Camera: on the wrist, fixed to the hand. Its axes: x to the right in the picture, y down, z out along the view.
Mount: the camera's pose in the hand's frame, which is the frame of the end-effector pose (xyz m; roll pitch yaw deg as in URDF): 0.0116 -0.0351 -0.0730 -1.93 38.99 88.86
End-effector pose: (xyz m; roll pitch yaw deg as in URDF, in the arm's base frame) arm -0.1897 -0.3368 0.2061 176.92 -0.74 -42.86
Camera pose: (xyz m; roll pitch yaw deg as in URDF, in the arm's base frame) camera -0.1554 -0.3155 0.2773 178.98 -42.08 -132.33
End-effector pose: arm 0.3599 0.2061 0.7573 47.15 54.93 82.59
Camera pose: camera 0.3234 0.1554 0.7045 54.03 -3.95 165.39
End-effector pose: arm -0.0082 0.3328 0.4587 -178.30 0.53 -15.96
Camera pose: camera 0.0127 0.3611 0.5326 177.45 -37.28 -104.44
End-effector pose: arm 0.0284 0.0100 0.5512 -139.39 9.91 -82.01
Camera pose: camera 0.0112 -0.0176 0.6263 168.90 1.74 -171.41
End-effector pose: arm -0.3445 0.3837 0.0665 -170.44 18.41 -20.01
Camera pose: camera -0.3034 0.3927 0.1367 157.44 -27.47 -98.97
